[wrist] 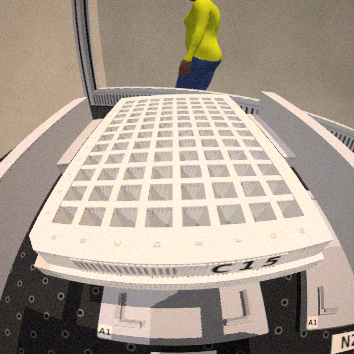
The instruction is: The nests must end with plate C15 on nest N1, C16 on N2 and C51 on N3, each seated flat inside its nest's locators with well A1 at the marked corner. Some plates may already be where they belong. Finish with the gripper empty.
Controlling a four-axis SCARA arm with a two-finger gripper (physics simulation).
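Frame: origin at the arm's base, x ahead, y left, z up, level; centimetres.
Seen in the pictures: gripper, fingertip midpoint: (174, 104).
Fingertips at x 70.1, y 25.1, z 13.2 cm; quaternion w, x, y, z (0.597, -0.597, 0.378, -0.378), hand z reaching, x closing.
Observation:
Offsets run from my fingertips to a thing's top centre. "spot": to the spot under its first point. Level surfaces: height alone.
Plate C15 {dx -2.1, dy -1.0, dz -0.4 cm} (177, 247), a white well plate, is in the middle of the wrist view, level, with row letters A to H along its near edge. My gripper (174, 104) is shut on it, one finger pad along each long side. Below the plate's near edge shows a light nest {dx -2.0, dy -1.2, dz -10.2 cm} (175, 322) with two corner locators and an A1 mark at its near left; its name is not readable, and the plate hides the rest. The plate hangs above this nest. At the right edge, nest N2 {dx +2.6, dy -18.2, dz -10.4 cm} (325, 275) shows in part, with a locator and its A1 mark. C16 and C51 do not show.
The black deck {dz -11.9 cm} (42, 320) with small ringed holes lies around the nests. A grey slotted rail (120, 98) runs behind the plate. A dark upright post {spot: dx +30.5, dy +43.4, dz +6.2 cm} (84, 50) stands at the back left. A person in a yellow top (204, 30) stands beyond the rail.

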